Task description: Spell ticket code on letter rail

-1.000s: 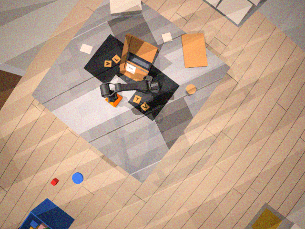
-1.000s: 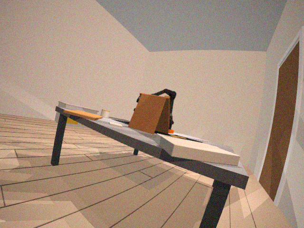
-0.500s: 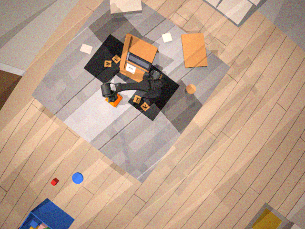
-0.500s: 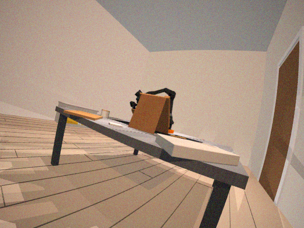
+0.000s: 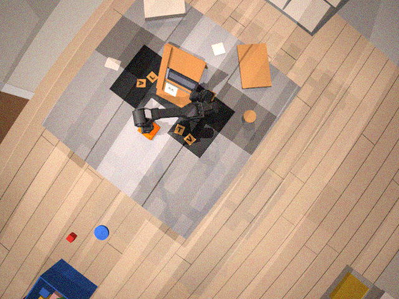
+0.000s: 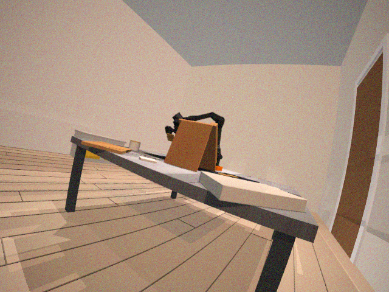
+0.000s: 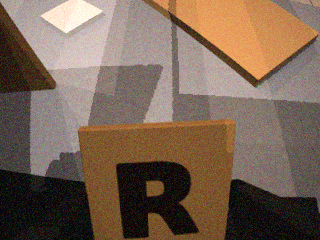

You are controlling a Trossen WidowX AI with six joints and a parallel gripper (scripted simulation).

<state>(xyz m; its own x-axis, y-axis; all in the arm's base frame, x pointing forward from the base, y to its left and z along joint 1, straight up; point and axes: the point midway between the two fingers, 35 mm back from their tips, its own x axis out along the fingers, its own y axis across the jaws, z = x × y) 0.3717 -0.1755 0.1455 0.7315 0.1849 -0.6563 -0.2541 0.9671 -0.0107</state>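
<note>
My gripper tip is now 12 cm past the white ticket, 22 cm to the right of it and 8 cm above it. Round my gripper tip: orange tile right at my gripper tip; black mat 19 cm behind, 19 cm to the left, 15 cm below; small white block 31 cm ahead, 19 cm to the left, 15 cm below.
</note>
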